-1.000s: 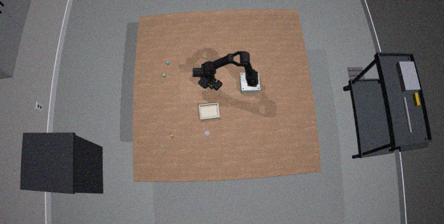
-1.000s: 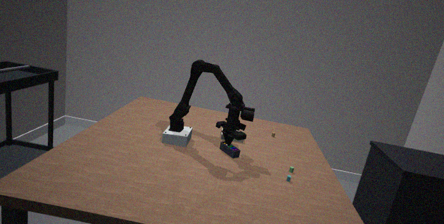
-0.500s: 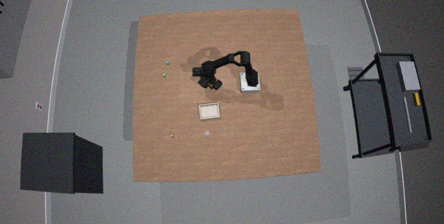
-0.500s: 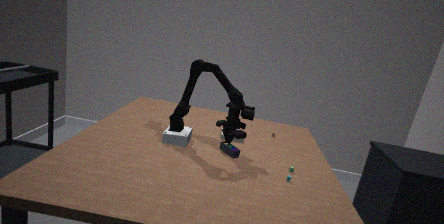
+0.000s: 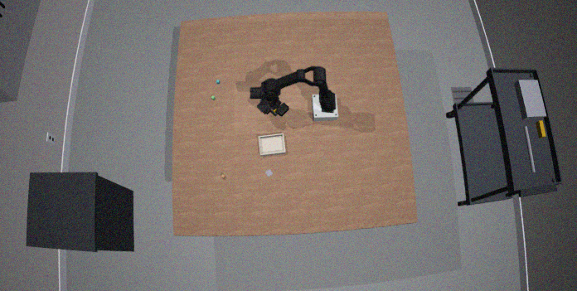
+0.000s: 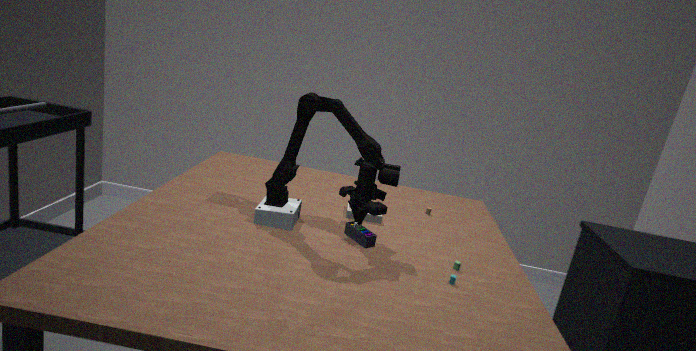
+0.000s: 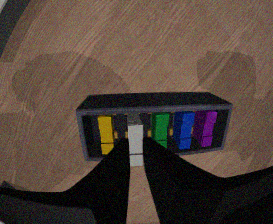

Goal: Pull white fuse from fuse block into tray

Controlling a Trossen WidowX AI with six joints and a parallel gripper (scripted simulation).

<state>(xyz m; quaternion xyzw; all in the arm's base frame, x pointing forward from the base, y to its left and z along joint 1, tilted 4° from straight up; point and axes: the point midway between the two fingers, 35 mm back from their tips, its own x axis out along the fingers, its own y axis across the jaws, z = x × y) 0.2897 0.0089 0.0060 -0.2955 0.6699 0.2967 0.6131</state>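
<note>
The tray is 1 cm behind my gripper tip, 20 cm to the left of it and 5 cm below it. Round my gripper tip: orange fuse (24 cm ahead, 38 cm to the left, 4 cm below); teal fuse (32 cm ahead, 14 cm to the right, 4 cm below); green fuse (34 cm ahead, 5 cm to the right, 4 cm below).
</note>
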